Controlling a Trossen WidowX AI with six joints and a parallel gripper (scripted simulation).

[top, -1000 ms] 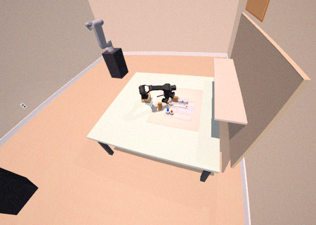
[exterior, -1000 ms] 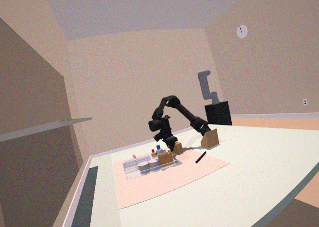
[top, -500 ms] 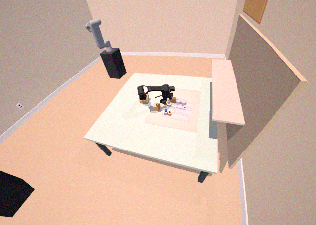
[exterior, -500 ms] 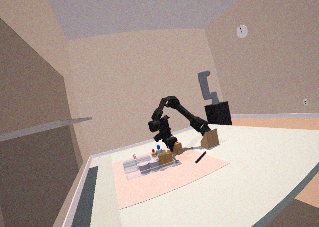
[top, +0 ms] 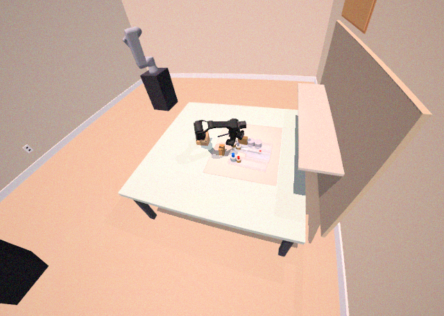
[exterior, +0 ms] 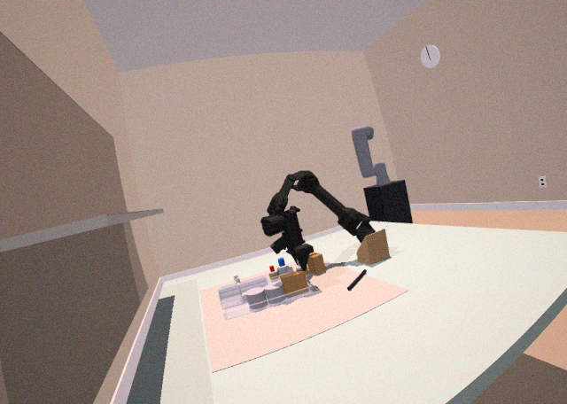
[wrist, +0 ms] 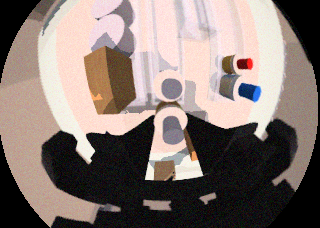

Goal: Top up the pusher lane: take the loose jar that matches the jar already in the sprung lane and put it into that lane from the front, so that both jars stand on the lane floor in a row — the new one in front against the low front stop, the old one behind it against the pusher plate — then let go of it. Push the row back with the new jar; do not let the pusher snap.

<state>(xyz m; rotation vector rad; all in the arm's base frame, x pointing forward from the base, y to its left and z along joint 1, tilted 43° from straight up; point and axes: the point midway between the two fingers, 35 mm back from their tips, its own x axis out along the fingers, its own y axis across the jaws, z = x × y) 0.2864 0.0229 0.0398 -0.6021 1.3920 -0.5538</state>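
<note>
Now: gripper tip 6 cm short of the brown box, 8 cm to the right of it and 1 cm above it. Round my gripper tip: clear sprung lane: 19 cm ahead, 3 cm to the right, 3 cm below; black pen: 13 cm behind, 15 cm to the left, 4 cm below.
</note>
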